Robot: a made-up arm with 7 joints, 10 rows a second.
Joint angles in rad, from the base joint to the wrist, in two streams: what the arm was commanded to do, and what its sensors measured. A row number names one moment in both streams.
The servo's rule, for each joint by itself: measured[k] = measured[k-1] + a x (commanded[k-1-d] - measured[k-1]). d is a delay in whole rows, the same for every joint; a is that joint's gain. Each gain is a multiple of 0.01, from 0.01 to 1. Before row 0 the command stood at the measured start. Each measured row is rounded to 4 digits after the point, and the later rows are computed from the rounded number. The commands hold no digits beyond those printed.
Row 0, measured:
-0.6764 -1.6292 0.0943 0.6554 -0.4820 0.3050 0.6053
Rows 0 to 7, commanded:
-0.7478 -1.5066 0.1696 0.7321 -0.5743 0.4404 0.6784
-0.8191 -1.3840 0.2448 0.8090 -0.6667 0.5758 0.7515
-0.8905 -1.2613 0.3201 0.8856 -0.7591 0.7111 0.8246
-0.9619 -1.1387 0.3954 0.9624 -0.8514 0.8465 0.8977
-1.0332 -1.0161 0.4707 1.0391 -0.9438 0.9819 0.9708
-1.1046 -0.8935 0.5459 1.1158 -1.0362 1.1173 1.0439
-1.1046 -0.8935 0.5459 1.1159 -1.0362 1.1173 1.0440
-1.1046 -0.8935 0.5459 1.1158 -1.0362 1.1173 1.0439
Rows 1 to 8, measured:
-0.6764 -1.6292 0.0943 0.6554 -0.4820 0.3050 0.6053
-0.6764 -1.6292 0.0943 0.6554 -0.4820 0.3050 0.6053
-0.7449 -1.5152 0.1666 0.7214 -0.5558 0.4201 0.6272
-0.8161 -1.3932 0.2417 0.7967 -0.6445 0.5524 0.6645
-0.8875 -1.2705 0.3170 0.8732 -0.7362 0.6873 0.7125
-0.9589 -1.1479 0.3923 0.9499 -0.8284 0.8226 0.7681
-1.0302 -1.0253 0.4676 1.0266 -0.9207 0.9580 0.8289
-1.1016 -0.9027 0.5428 1.1033 -1.0131 1.0934 0.8934
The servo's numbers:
d 2
a 0.96 0.93 0.96 0.86 0.80 0.85 0.30

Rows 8 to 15, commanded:
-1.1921 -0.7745 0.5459 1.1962 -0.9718 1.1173 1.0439
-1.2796 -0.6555 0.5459 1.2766 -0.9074 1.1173 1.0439
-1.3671 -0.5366 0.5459 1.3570 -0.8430 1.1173 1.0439
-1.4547 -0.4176 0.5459 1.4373 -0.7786 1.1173 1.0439
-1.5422 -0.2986 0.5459 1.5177 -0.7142 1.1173 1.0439
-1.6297 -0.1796 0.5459 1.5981 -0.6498 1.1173 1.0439
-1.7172 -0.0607 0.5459 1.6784 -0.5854 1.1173 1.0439
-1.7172 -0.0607 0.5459 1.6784 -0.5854 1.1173 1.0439
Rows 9 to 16, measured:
-1.1045 -0.8941 0.5458 1.1141 -1.0316 1.1137 0.9386
-1.1046 -0.8935 0.5459 1.1156 -1.0353 1.1168 0.9702
-1.1886 -0.7828 0.5459 1.1849 -0.9845 1.1172 0.9923
-1.2760 -0.6644 0.5459 1.2638 -0.9228 1.1173 1.0078
-1.3635 -0.5455 0.5459 1.3440 -0.8590 1.1173 1.0186
-1.4511 -0.4266 0.5459 1.4242 -0.7947 1.1173 1.0262
-1.5386 -0.3076 0.5459 1.5046 -0.7303 1.1173 1.0315
-1.6261 -0.1886 0.5459 1.5850 -0.6659 1.1173 1.0352

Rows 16 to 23, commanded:
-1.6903 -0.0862 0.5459 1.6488 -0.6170 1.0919 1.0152
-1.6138 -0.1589 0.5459 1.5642 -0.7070 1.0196 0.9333
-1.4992 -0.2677 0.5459 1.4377 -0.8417 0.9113 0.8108
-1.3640 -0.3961 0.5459 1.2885 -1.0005 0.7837 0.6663
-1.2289 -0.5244 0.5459 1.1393 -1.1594 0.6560 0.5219
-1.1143 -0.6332 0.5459 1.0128 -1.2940 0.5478 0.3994
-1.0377 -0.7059 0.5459 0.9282 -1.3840 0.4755 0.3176
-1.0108 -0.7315 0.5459 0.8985 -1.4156 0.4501 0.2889
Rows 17 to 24, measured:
-1.7136 -0.0697 0.5459 1.6653 -0.6015 1.1173 1.0378
-1.7171 -0.0613 0.5459 1.6766 -0.5886 1.1173 1.0396
-1.6914 -0.0845 0.5459 1.6527 -0.6113 1.0957 1.0323
-1.6169 -0.1537 0.5459 1.5766 -0.6879 1.0310 1.0026
-1.5039 -0.2597 0.5459 1.4571 -0.8109 0.9293 0.9451
-1.3696 -0.3866 0.5459 1.3121 -0.9626 0.8055 0.8615
-1.2345 -0.5148 0.5459 1.1635 -1.1200 0.6784 0.7596
-1.1191 -0.6249 0.5459 1.0339 -1.2592 0.5674 0.6515

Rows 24 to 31, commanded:
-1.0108 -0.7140 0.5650 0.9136 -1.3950 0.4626 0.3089
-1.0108 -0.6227 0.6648 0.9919 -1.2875 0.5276 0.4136
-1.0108 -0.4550 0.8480 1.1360 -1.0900 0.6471 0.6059
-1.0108 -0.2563 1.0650 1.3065 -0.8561 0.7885 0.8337
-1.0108 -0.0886 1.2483 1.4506 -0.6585 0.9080 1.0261
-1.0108 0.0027 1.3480 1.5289 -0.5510 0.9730 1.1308
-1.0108 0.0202 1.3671 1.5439 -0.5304 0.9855 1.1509
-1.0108 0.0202 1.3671 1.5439 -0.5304 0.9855 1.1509
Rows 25 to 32, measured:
-1.0410 -0.7002 0.5459 0.9430 -1.3590 0.4893 0.5513
-1.0120 -0.7293 0.5459 0.9047 -1.4043 0.4560 0.4726
-1.0108 -0.7151 0.5642 0.9124 -1.3969 0.4616 0.4235
-1.0108 -0.6292 0.6608 0.9808 -1.3094 0.5177 0.4205
-1.0108 -0.4672 0.8405 1.1143 -1.1339 0.6277 0.4761
-1.0108 -0.2711 1.0560 1.2796 -0.9117 0.7644 0.5834
-1.0108 -0.1014 1.2406 1.4267 -0.7091 0.8865 0.7162
-1.0108 -0.0046 1.3437 1.5146 -0.5826 0.9600 0.8406

